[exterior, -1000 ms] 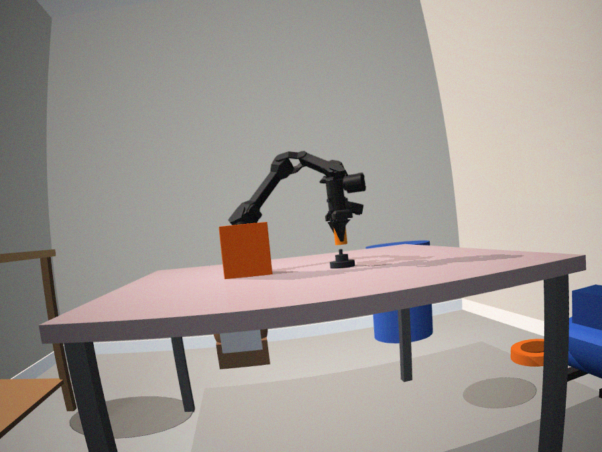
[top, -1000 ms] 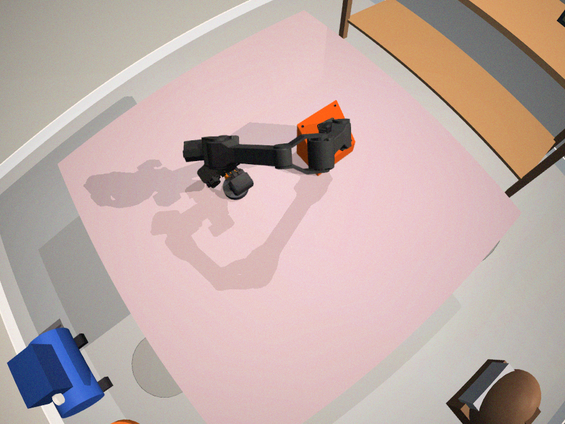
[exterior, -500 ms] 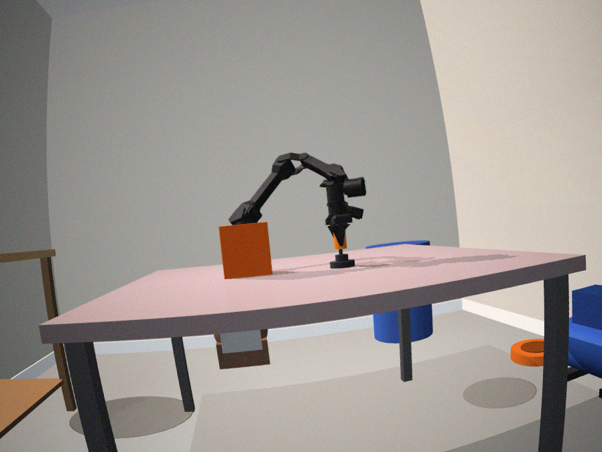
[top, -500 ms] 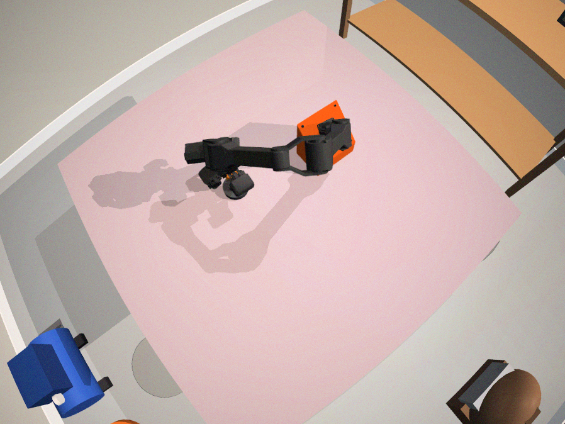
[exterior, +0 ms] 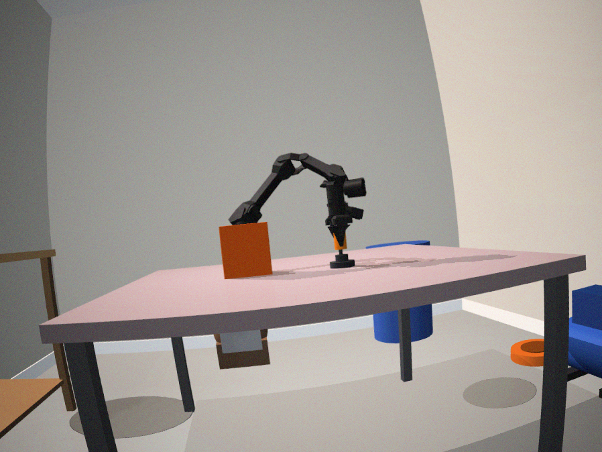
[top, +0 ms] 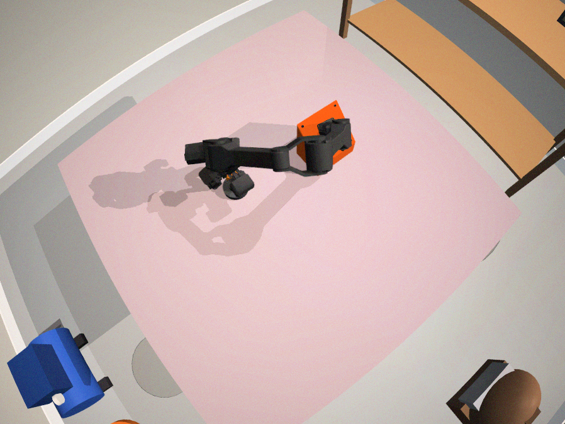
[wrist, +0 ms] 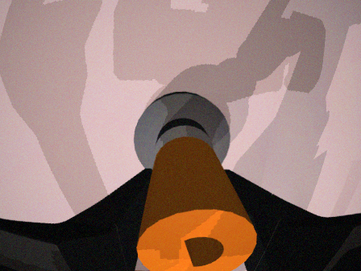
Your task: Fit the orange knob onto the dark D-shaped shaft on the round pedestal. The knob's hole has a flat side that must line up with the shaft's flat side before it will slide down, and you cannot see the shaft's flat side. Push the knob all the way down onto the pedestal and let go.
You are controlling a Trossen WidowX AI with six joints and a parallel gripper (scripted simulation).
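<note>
The orange knob is 2 cm above my gripper tip. Also, from my gripper tip: pedestal 4 cm below.
</note>
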